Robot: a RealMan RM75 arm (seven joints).
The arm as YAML. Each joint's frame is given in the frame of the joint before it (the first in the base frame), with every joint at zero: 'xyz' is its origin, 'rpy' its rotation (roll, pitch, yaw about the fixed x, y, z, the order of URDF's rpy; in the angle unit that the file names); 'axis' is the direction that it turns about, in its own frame. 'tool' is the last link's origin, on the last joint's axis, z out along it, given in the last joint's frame.
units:
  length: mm
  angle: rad
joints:
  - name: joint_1
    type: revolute
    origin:
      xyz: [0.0, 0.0, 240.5]
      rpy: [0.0, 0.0, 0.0]
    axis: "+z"
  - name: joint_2
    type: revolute
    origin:
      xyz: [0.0, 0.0, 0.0]
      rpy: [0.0, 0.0, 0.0]
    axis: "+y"
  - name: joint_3
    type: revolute
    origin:
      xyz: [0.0, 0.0, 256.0]
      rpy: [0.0, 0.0, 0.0]
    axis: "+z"
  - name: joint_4
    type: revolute
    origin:
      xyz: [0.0, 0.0, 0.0]
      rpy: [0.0, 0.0, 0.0]
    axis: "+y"
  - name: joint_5
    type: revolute
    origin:
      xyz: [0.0, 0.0, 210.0]
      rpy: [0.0, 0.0, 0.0]
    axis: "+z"
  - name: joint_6
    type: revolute
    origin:
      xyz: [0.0, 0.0, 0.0]
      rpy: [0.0, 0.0, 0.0]
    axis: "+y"
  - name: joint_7
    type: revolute
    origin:
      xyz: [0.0, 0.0, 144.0]
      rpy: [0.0, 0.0, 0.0]
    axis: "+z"
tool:
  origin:
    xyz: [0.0, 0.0, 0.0]
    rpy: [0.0, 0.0, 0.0]
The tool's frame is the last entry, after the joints.
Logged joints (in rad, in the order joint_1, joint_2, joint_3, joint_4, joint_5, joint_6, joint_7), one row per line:
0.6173, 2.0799, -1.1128, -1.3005, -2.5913, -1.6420, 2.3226
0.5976, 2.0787, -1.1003, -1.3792, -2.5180, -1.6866, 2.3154
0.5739, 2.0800, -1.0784, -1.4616, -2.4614, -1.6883, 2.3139
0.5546, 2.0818, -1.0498, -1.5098, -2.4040, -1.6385, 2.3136
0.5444, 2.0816, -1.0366, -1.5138, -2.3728, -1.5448, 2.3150
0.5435, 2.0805, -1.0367, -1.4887, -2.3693, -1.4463, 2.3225
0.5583, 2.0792, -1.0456, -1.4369, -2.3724, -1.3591, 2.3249
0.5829, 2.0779, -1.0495, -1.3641, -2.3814, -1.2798, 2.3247
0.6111, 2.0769, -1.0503, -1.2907, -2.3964, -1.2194, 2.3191
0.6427, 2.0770, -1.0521, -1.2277, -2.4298, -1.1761, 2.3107
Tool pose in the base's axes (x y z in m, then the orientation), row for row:
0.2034, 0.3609, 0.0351, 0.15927, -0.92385, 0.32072, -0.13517
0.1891, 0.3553, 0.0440, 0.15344, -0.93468, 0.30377, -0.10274
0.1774, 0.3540, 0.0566, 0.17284, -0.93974, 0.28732, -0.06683
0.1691, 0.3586, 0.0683, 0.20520, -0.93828, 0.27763, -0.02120
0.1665, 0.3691, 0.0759, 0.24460, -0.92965, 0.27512, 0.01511
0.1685, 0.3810, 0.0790, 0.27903, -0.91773, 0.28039, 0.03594
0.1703, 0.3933, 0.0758, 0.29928, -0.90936, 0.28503, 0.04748
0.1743, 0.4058, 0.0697, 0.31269, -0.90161, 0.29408, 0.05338
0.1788, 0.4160, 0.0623, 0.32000, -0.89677, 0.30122, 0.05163
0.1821, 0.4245, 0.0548, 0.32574, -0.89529, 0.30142, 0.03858
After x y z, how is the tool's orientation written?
As a quaternion, w x y z.
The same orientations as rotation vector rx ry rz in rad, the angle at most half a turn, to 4 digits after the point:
-2.6405, 0.9167, -0.3863
-2.6801, 0.8710, -0.2946
-2.6659, 0.8151, -0.1896
-2.6155, 0.7739, -0.0591
-2.5382, 0.7512, 0.0413
-2.4619, 0.7522, 0.0964
-2.4147, 0.7569, 0.1261
-2.3783, 0.7757, 0.1408
-2.3570, 0.7917, 0.1357
-2.3465, 0.7900, 0.1011

